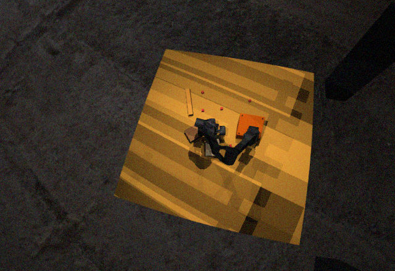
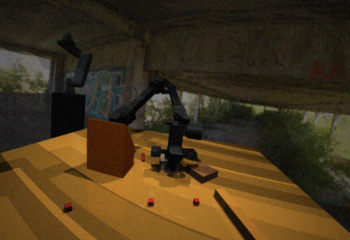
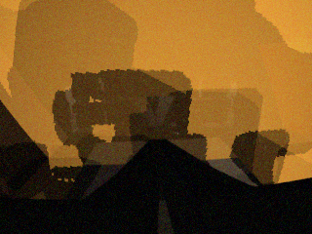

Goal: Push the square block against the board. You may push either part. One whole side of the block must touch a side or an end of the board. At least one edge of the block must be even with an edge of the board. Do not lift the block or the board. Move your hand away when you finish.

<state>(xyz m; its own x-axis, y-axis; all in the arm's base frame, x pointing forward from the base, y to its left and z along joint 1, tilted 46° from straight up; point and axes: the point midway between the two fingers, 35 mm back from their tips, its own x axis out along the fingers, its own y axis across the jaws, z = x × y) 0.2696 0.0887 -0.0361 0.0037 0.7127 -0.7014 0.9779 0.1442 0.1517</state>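
My gripper tip is 150 mm past the red peg and 90 mm to the right of it. The rest, counted from my gripper tip: flat brown square block 130 mm ahead, 20 mm to the left, 10 mm above.
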